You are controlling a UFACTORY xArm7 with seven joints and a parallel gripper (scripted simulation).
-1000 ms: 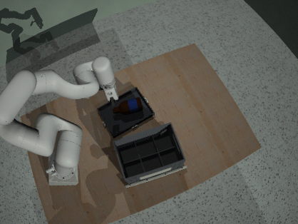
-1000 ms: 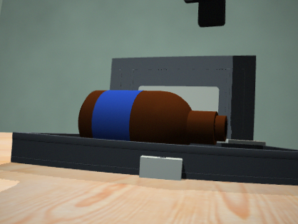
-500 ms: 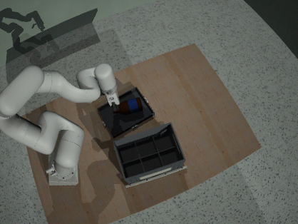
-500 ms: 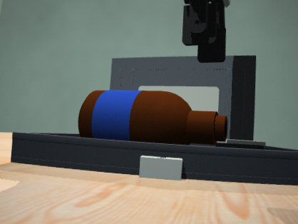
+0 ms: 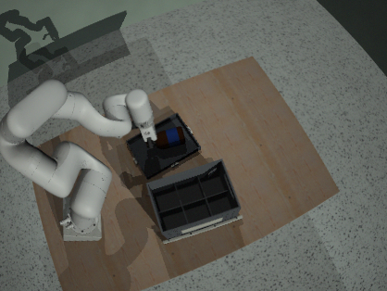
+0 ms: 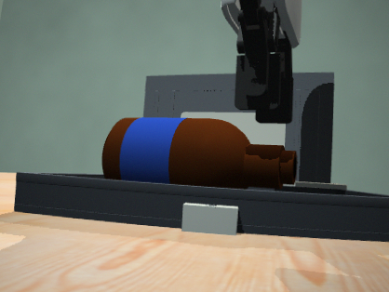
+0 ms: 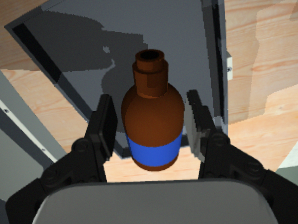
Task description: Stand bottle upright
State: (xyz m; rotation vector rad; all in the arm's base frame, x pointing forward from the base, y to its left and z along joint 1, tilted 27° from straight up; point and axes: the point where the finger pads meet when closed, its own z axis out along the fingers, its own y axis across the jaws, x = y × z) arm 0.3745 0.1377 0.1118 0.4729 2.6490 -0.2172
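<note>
My gripper is now 60 mm above the bottle, 50 mm short of it and 20 mm to the left of it. The rest, counted from my hand: dark crate (300 mm to the right, 30 mm behind, 10 mm below); then tray (90 mm below, 30 mm ahead, 20 mm to the right).
</note>
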